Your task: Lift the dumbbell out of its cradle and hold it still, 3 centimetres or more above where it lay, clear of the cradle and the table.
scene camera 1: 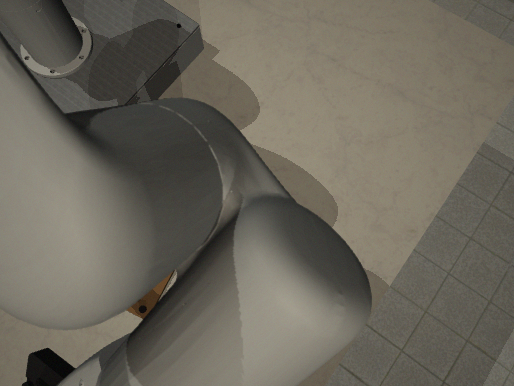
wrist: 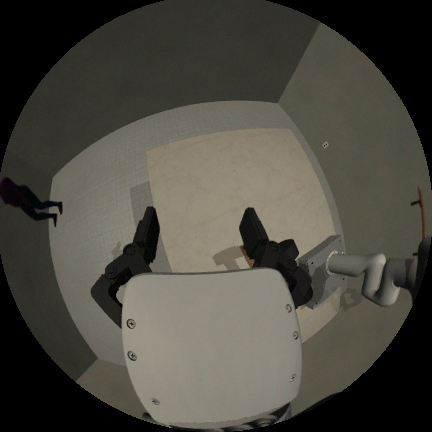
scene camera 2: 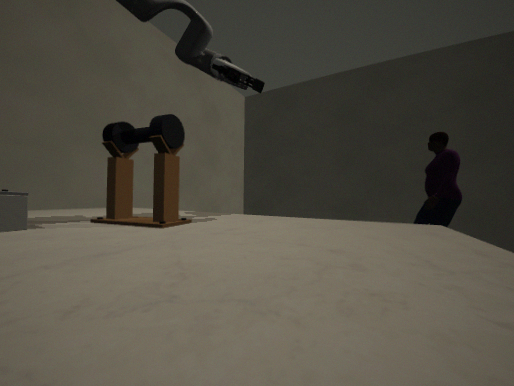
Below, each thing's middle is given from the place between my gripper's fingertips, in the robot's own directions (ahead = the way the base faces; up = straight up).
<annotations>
My hand is 16 cm past the black dumbbell point(scene camera 2: 126, 138), 22 cm to the right of it and 17 cm above it. From my hand the other things lie so: wooden cradle point(scene camera 2: 119, 207) 16 cm behind, 22 cm to the left, 29 cm below.
</annotations>
